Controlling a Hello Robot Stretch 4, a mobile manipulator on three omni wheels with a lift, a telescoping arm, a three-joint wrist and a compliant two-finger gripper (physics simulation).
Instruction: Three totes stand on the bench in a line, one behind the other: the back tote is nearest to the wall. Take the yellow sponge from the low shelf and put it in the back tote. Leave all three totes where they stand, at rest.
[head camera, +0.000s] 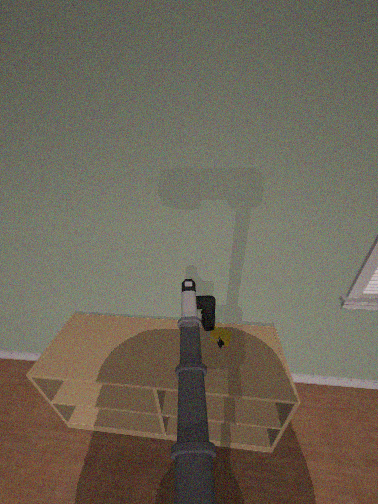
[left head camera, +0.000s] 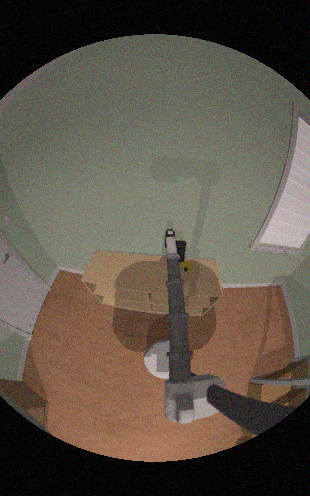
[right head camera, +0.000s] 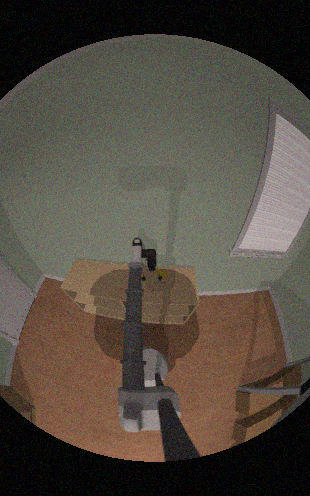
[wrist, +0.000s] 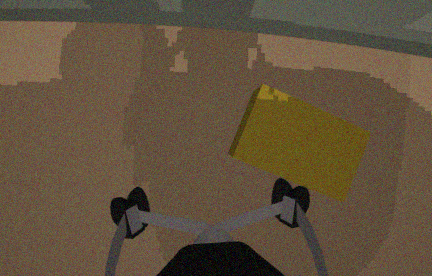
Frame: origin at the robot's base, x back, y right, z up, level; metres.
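Seen in the pictures: gripper, fingertip midpoint: (head camera: 207, 346) (right head camera: 151, 279) (wrist: 210, 199); robot's base at its link origin: (left head camera: 165, 357) (right head camera: 145, 366).
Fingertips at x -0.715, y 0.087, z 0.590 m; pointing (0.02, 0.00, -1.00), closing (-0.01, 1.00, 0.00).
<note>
Pixels of each thing's top centre, then the offset from my fingertips to it. "spot": a spot on its surface instead. Level surfaces: height alone.
- yellow sponge at its top centre: (wrist: 305, 144) (head camera: 221, 333) (right head camera: 160, 271) (left head camera: 185, 263) dx -0.049, dy +0.077, dz +0.037 m
- low wooden shelf at its surface level: dz -0.008 m
- window at a spot on its surface: (right head camera: 272, 200) spot: dx -0.088, dy +0.919, dz +0.737 m
The yellow sponge (head camera: 223, 334) (left head camera: 187, 264) (right head camera: 161, 273) (wrist: 300, 142) lies flat and turned at an angle on top of the low wooden shelf (head camera: 75, 350) (left head camera: 100, 270) (right head camera: 75, 277) (wrist: 30, 125), near its wall side. My gripper (right head camera: 151, 277) (wrist: 210, 199) is open and empty above the shelf top. In the wrist view the sponge is ahead and to the right, and the right fingertip overlaps its near edge. In the head camera view the arm hides part of the gripper. The three totes and the bench cannot be made out.
The green wall (head camera: 125, 225) (left head camera: 125, 200) stands right behind the shelf. A window (left head camera: 285, 200) (right head camera: 272, 200) is on the right. A white door (left head camera: 20, 285) is at the left. Wooden furniture (left head camera: 280, 381) (right head camera: 270, 389) shows partly at the lower right.
</note>
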